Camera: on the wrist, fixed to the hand. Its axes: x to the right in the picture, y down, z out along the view.
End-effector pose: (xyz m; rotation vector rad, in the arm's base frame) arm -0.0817 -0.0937 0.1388 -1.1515 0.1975 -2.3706
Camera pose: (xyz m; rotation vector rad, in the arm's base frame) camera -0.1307 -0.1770 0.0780 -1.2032 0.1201 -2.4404
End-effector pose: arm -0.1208 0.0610 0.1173 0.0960 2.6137 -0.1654
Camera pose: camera -0.1749 0.1470 0.1694 -0.0290 2.5989 -0.2179
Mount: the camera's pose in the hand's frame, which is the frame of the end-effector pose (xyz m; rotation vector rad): 0.0239 0.0746 -0.0831 0.0139 -0.0199 -0.0981
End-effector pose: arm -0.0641 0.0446 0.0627 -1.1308 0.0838 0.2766
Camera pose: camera -0.0544 0.0034 -0.0434 -1.1146 0.0125 0.1996
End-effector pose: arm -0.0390 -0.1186 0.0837 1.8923 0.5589 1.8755
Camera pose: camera -0.1224 -0.1665 0.1453 1.8555 0.6479 1.7934
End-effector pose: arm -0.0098 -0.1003 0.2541 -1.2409 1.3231 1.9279
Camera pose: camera -0.0460 -0.2086 0.2578 -1.2530 1.2402 1.8553
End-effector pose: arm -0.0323 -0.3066 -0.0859 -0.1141 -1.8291 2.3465
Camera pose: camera -0.0486 -0.2407 -0.1777 0.0008 -1.7843 2.3012
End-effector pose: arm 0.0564 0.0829 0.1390 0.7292 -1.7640 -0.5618
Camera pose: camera 0.1157 0.1165 0.2306 0.8258 -1.7591 -0.6252
